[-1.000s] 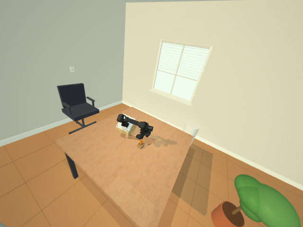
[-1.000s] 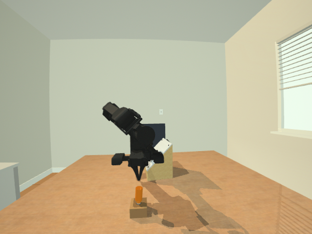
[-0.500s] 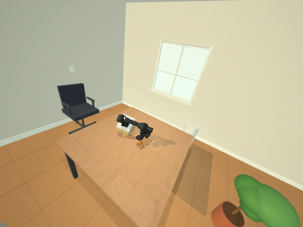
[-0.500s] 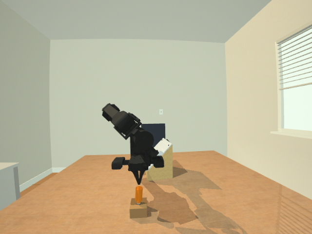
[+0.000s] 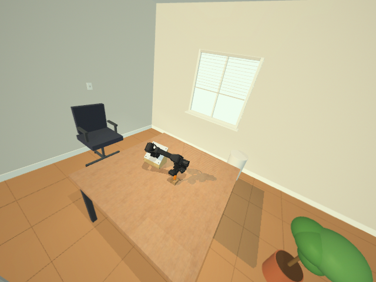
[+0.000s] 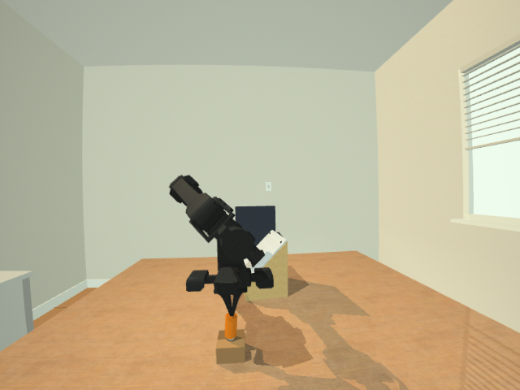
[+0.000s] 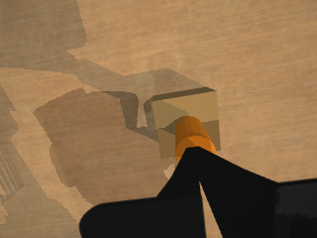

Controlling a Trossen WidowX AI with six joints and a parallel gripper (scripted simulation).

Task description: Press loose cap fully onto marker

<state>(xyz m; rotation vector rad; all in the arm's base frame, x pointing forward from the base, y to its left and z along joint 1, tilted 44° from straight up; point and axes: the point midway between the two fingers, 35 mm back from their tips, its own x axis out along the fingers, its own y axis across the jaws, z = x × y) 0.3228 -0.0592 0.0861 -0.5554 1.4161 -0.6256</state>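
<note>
Right now the orange cap is 3 cm below my gripper tip. Also, from my gripper tip: holder block: 8 cm below.
</note>
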